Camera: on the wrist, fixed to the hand. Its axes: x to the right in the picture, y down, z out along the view.
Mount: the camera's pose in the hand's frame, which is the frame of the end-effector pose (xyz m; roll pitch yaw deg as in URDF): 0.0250 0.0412 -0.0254 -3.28 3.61 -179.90
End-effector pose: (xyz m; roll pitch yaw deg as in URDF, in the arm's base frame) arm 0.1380 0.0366 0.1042 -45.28 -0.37 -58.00
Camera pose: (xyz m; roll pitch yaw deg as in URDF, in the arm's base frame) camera 0.1607 0.0209 0.0572 42.07 2.84 124.64
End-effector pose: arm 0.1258 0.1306 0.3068 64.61 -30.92 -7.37
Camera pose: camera 0.1389 0.1699 0.3422 -69.90 32.50 168.81
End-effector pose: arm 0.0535 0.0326 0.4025 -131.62 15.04 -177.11
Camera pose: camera 0.0307 0.0779 0.3826 127.56 -17.50 5.65
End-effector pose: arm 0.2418 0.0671 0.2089 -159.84 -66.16 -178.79
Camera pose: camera 0.2395 0.1145 0.2357 158.82 62.71 3.72
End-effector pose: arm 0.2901 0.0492 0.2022 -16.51 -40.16 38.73
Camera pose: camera 0.3029 0.1009 0.1908 14.26 43.58 -139.72
